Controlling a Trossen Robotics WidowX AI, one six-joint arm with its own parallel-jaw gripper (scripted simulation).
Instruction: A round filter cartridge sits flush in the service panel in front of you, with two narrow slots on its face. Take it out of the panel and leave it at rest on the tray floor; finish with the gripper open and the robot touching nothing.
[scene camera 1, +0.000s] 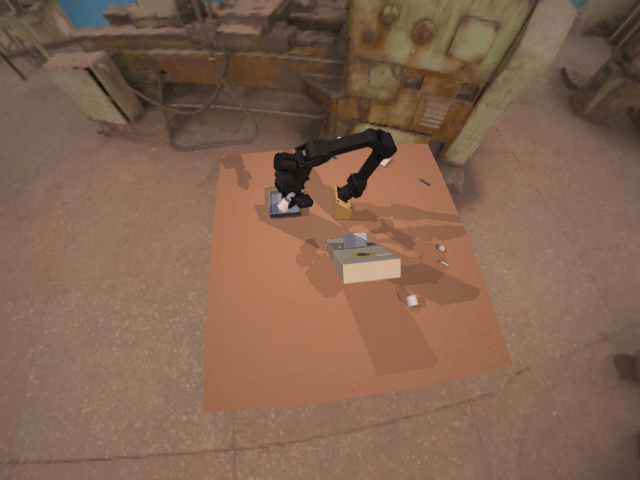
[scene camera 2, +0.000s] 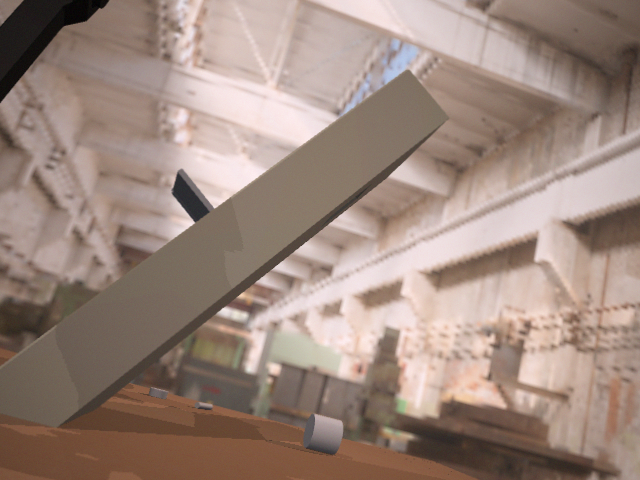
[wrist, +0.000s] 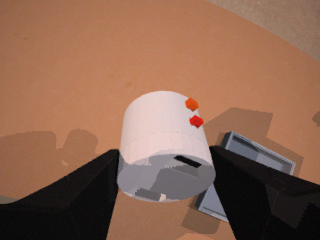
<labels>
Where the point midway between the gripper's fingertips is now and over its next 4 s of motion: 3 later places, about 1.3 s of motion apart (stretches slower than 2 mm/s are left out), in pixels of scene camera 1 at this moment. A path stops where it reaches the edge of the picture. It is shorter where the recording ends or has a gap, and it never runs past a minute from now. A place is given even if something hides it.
The gripper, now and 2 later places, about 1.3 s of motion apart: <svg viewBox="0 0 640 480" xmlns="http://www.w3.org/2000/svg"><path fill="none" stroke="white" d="M285 204L281 192L284 193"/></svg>
</labels>
